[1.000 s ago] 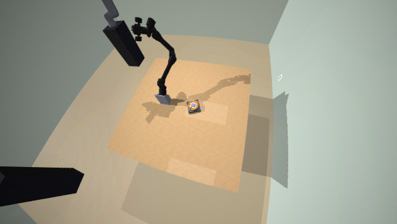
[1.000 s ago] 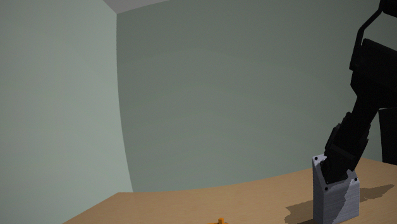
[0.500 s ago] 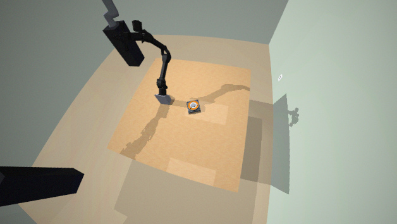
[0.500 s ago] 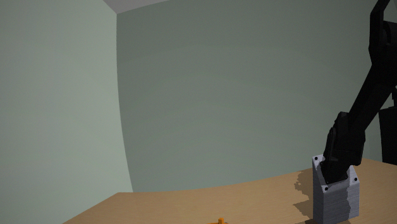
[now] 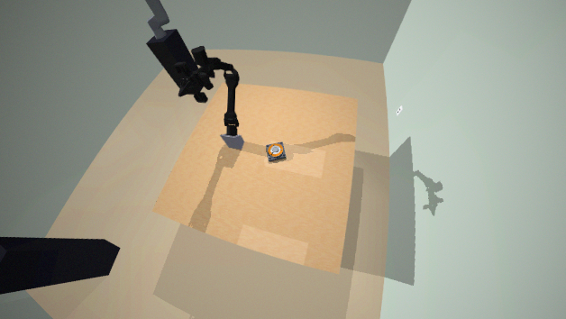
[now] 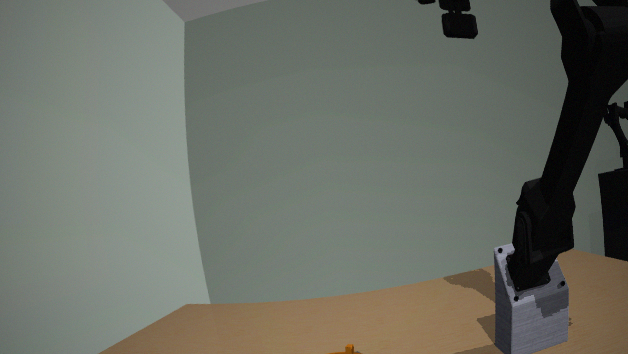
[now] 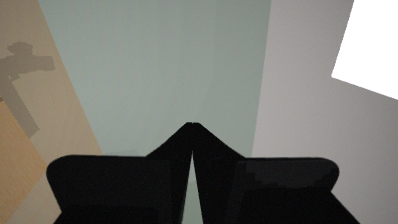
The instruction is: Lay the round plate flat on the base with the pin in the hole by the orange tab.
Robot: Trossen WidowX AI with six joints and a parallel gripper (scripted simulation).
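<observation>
Now: gripper tip 30 cm short of the square grey base, 12 cm to the right of it and 60 cm above it.
</observation>
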